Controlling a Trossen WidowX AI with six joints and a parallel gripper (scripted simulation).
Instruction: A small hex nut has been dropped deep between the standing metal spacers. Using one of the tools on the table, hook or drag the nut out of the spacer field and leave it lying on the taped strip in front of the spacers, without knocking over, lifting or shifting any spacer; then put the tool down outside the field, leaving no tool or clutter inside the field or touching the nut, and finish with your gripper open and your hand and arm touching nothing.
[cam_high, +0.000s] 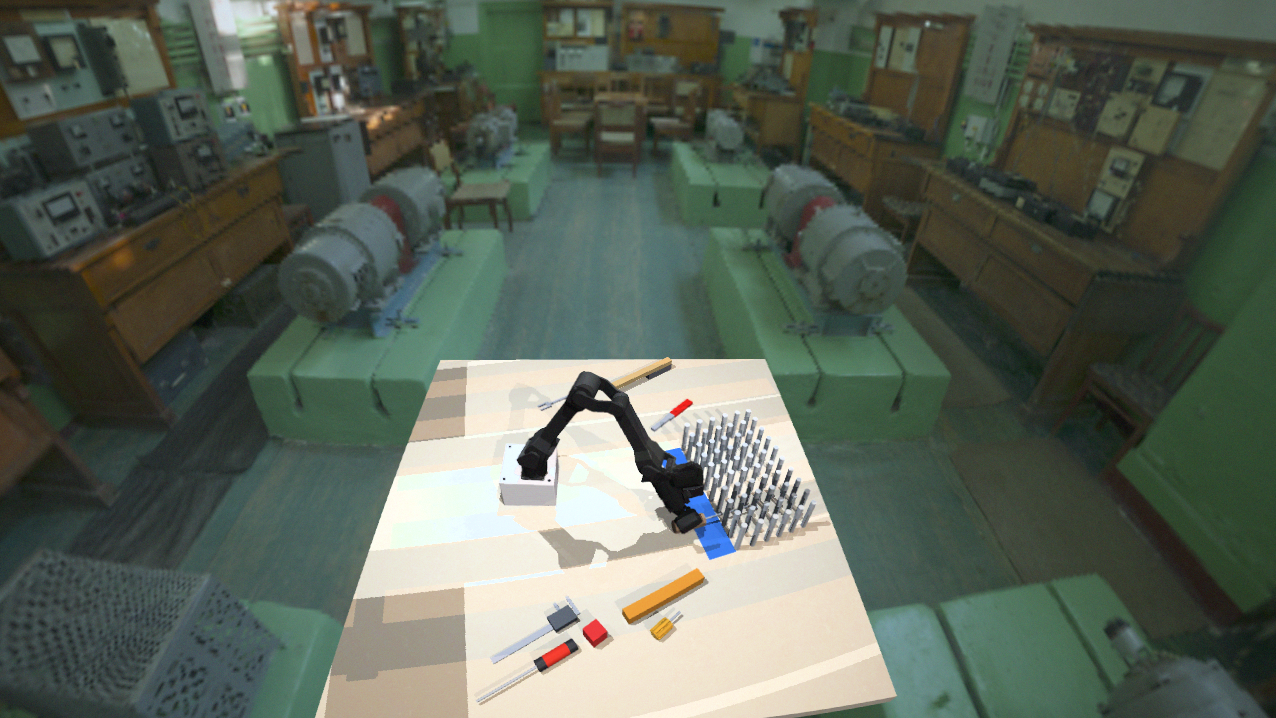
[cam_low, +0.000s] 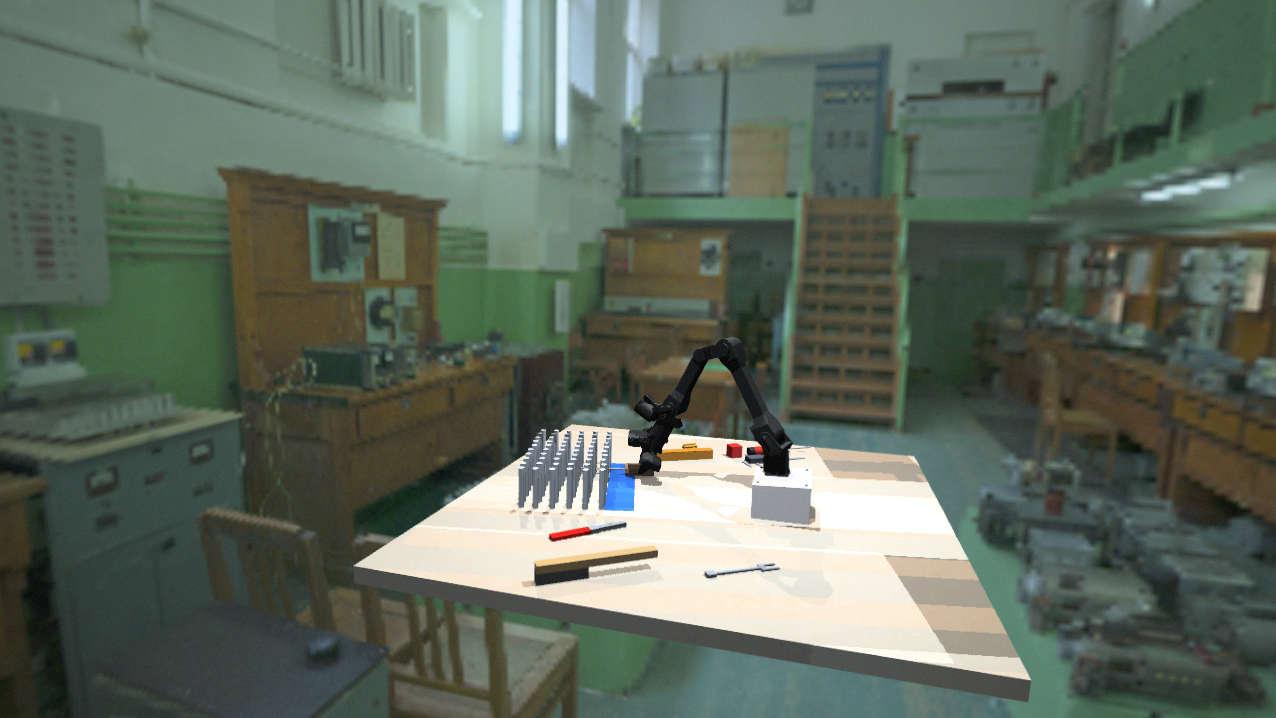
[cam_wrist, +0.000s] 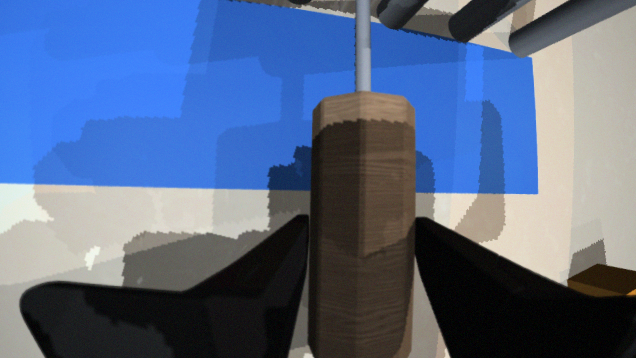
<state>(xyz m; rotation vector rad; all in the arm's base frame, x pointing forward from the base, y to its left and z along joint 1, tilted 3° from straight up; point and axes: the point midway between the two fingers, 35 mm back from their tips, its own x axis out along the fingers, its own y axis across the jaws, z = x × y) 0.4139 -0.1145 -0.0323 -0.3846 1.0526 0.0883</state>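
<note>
My gripper tip is now 10 cm to the right of the blue taped strip, 3 cm short of it and 2 cm above it. Also, from my gripper tip: yellow-handled scraper: 30 cm to the right, 9 cm behind; then red block: 31 cm to the right, 25 cm behind; then orange bar: 21 cm to the right, 8 cm behind.
</note>
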